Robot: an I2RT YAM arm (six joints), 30 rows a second.
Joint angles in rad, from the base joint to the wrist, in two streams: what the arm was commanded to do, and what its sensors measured. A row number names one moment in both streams.
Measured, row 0:
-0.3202 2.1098 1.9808 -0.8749 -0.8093 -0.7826
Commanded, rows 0 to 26:
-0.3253 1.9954 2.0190 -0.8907 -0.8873 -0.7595
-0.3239 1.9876 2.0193 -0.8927 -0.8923 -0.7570
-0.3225 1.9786 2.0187 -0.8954 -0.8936 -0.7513
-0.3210 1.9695 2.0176 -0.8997 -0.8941 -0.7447
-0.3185 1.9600 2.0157 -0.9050 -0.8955 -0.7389
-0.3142 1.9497 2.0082 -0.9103 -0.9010 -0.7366
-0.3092 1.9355 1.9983 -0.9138 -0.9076 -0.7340
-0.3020 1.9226 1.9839 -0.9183 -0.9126 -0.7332
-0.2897 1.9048 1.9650 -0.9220 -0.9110 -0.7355
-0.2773 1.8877 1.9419 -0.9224 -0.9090 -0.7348
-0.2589 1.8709 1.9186 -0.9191 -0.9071 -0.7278
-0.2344 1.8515 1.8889 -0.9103 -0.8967 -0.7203
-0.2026 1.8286 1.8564 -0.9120 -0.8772 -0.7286
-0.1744 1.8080 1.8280 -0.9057 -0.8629 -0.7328
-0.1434 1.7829 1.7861 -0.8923 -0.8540 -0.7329
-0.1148 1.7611 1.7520 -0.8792 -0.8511 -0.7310
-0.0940 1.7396 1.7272 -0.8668 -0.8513 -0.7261
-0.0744 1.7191 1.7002 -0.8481 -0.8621 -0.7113
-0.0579 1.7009 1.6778 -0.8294 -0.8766 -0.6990
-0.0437 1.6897 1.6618 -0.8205 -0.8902 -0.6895
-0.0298 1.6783 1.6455 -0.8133 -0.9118 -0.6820
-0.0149 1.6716 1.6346 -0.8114 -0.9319 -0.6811
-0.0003 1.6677 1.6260 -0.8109 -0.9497 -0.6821
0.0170 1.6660 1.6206 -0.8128 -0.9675 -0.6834
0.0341 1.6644 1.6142 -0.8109 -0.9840 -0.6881
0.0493 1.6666 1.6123 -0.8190 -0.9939 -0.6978
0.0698 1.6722 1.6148 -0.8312 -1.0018 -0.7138
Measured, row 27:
0.0387 1.7210 1.6054 -0.8524 -0.8898 -0.7055
